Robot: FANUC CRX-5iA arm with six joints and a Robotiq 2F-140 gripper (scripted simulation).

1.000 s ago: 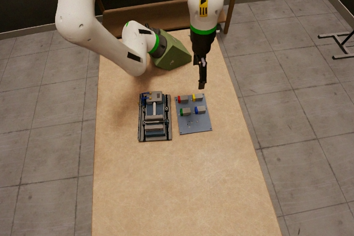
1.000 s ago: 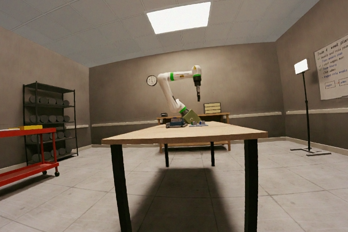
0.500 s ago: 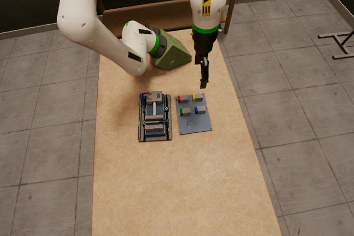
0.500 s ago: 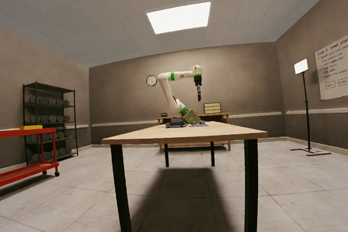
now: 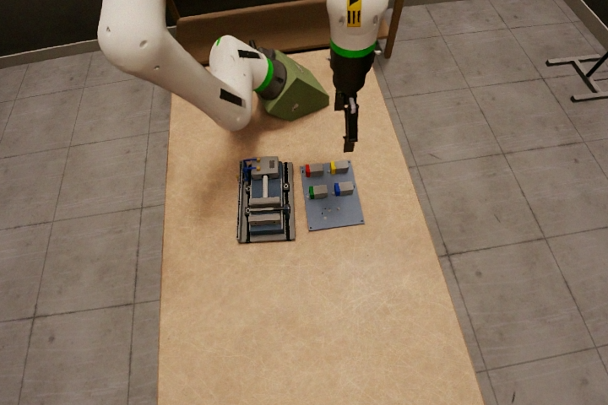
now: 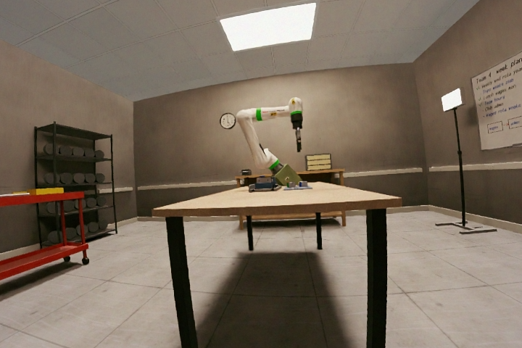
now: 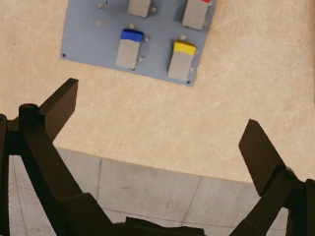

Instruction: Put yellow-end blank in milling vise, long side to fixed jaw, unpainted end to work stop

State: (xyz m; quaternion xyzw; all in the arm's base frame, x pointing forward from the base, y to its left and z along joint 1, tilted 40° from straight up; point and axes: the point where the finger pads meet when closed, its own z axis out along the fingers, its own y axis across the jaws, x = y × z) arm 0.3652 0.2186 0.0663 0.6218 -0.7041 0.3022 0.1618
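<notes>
The blue-ended blank lies 26 cm below my hand and 6 cm ahead of it. From my hand the other things lie so: green-ended blank 26 cm below, 9 cm to the right, 4 cm ahead; then blue-grey plate 29 cm below, 5 cm to the right, 5 cm ahead; then red-ended blank 26 cm below, 8 cm to the right, 5 cm behind.
</notes>
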